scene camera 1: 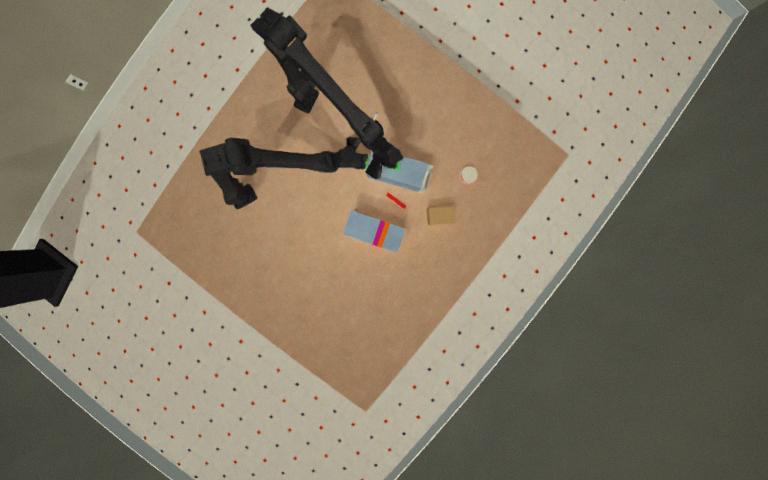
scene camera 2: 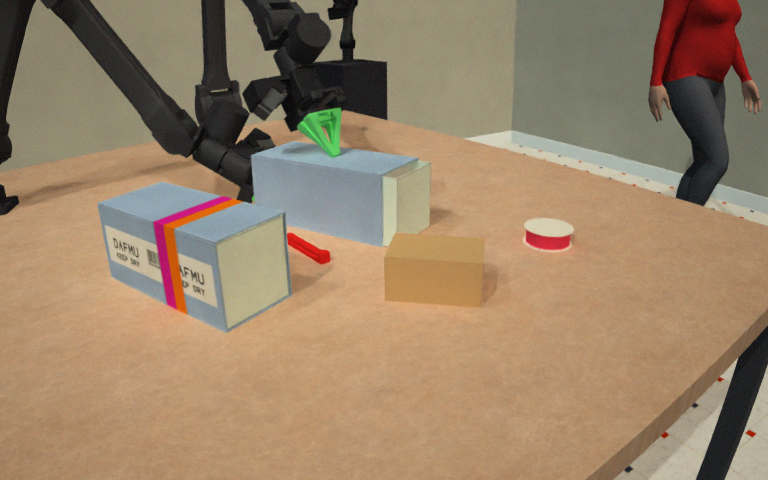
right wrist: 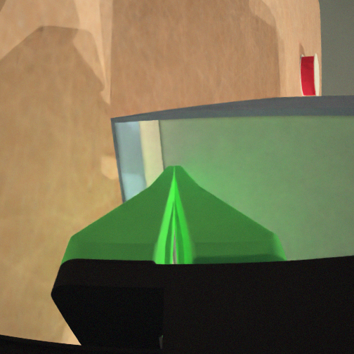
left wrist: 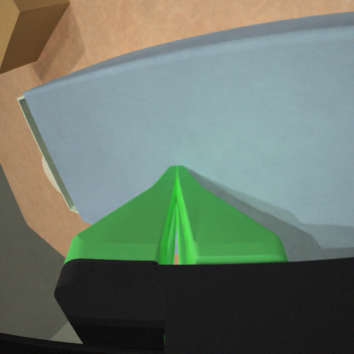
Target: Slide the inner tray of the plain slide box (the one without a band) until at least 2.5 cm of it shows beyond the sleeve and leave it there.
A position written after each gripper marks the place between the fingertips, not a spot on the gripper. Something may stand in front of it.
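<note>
There's a red-and-white round tin (scene camera 2: pixel 544 234), and the right wrist view shows the tin (right wrist: pixel 308 65) too. The left gripper (scene camera 2: pixel 335 155) is in the scene, and from the left wrist you can see the left gripper (left wrist: pixel 176 176) as well. Then you've got the right gripper (right wrist: pixel 174 177), and there's a tan block (scene camera 2: pixel 430 269).
</note>
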